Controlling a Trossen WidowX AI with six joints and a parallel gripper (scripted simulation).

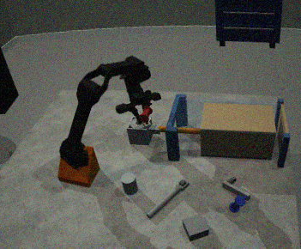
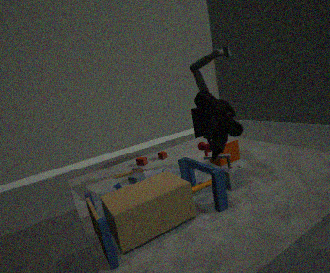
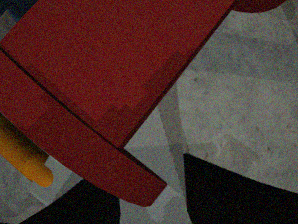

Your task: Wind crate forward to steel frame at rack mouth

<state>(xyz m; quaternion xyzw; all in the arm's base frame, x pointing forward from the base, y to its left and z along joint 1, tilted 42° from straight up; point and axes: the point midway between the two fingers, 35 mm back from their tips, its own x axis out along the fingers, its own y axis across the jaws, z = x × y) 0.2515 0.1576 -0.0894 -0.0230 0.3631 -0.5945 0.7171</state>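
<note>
The red handle lies 50 mm above my gripper tip, 30 mm to the right of it and 20 mm ahead of it. The rest, counted from my gripper tip: winch handle with red knob 20 mm above; then grey block 440 mm to the right, 210 mm ahead, 120 mm below; then grey winch 100 mm below, 50 mm to the left, 50 mm behind.
</note>
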